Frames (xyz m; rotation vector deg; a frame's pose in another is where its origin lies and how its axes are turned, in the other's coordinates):
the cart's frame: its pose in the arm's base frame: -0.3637 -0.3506 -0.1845 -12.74 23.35 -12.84
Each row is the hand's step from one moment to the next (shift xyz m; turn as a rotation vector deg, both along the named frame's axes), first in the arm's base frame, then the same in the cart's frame.
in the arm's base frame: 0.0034 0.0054 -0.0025 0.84 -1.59 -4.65
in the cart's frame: 0.0026 0.0064 0.0001 2.86 -0.17 -4.08
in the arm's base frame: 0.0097 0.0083 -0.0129 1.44 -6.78 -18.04
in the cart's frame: 0.0112 0.0129 -0.0061 9.63 -1.56 -16.68
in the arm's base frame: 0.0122 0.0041 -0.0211 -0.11 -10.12 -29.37
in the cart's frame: 0.0176 0.0114 -0.0131 13.25 -2.09 -28.02
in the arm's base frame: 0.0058 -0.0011 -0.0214 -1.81 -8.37 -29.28
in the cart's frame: 0.0133 0.0054 -0.0169 11.24 -0.74 -28.35
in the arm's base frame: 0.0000 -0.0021 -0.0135 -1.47 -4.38 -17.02
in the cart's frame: 0.0055 0.0015 -0.0124 6.04 -0.04 -16.57
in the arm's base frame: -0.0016 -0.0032 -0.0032 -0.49 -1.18 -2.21
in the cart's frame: 0.0006 -0.0025 -0.0041 0.67 -0.64 -2.38
